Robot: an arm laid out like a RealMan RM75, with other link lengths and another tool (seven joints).
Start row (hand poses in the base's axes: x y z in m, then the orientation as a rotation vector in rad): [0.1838 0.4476 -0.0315 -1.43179 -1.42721 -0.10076]
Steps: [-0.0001 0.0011 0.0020 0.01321 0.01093 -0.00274]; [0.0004 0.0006 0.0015 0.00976 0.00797 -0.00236]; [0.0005 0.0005 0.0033 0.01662 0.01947 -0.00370]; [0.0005 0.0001 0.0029 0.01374 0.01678 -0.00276]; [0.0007 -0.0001 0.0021 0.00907 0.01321 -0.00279]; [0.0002 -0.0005 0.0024 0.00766 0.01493 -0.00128]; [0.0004 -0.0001 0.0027 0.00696 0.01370 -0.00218]
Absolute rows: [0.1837 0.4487 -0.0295 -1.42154 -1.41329 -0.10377]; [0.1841 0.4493 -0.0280 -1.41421 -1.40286 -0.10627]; [0.1846 0.4498 -0.0247 -1.40073 -1.38051 -0.10606]; [0.1851 0.4499 -0.0218 -1.38926 -1.36170 -0.10520]; [0.1858 0.4498 -0.0197 -1.38209 -1.34687 -0.10376]; [0.1860 0.4493 -0.0173 -1.37484 -1.33196 -0.09918]; [0.1864 0.4492 -0.0146 -1.36890 -1.31763 -0.09563]
